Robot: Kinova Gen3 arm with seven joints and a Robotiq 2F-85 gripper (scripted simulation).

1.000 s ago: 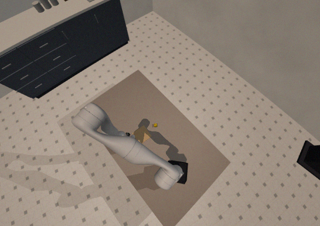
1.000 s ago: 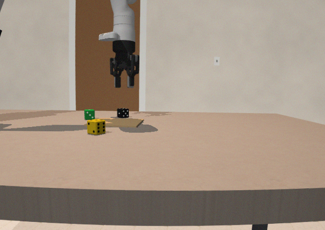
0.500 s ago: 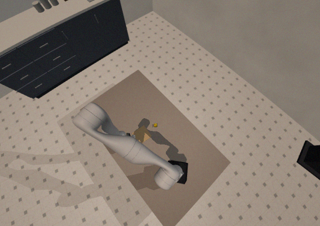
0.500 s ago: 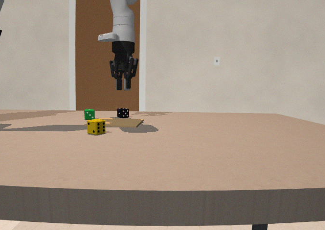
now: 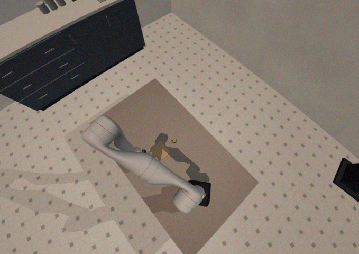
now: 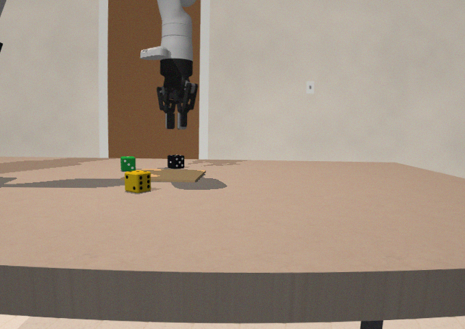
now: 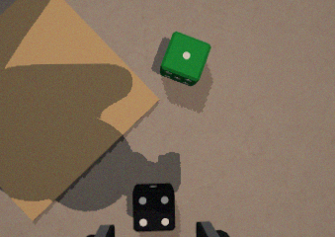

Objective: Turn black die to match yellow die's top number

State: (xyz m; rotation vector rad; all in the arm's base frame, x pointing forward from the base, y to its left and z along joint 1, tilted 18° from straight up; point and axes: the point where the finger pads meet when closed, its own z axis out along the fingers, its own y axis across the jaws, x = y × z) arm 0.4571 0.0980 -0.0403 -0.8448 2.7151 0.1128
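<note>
My hand is 90 mm above the black die. The rest, counted from my hand: green die: 110 mm behind, 40 mm to the right, 90 mm below; then yellow die: 50 mm behind, 280 mm to the right, 90 mm below; then mat: 20 mm behind, 130 mm to the right, 110 mm below.
</note>
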